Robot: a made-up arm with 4 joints. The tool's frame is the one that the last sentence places.
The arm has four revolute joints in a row. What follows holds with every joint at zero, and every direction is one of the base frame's.
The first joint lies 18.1 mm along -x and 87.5 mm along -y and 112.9 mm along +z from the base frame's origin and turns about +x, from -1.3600 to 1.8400 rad.
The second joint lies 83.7 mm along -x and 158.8 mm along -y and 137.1 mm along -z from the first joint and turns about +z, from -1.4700 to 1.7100 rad.
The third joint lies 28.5 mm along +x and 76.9 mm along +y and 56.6 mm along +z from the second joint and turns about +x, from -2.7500 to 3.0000 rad.
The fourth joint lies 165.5 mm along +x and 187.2 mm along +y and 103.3 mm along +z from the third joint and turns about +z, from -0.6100 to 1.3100 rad.
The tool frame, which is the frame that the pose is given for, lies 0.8 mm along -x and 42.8 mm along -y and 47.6 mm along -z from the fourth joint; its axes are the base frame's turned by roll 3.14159, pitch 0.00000 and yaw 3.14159 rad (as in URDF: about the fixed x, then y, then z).
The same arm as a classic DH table. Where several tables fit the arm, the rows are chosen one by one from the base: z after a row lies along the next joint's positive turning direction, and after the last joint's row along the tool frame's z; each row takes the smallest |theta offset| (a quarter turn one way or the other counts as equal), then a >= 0, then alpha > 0; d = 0 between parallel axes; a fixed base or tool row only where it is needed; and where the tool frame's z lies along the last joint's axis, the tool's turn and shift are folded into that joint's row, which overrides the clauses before.
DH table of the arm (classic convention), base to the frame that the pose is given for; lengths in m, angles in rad. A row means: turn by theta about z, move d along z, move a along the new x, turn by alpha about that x. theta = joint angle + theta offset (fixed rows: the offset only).
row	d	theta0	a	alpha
base (fixed)	0.1129	-1.5708	0.0875	-1.5708
joint 1	-0.1018	0	0.1588	1.5708
joint 2	-0.0805	0	-0.0769	-1.5708
joint 3	0.194	0	-0.1872	1.5708
joint 4	0	-0.0187	0.0428	3.1416
tool (fixed)	-0.0557	1.5521	0	0
Joint limits (rad, base to tool): -1.36..1.84 -1.47..1.71 -2.75..3 -0.61..1.31

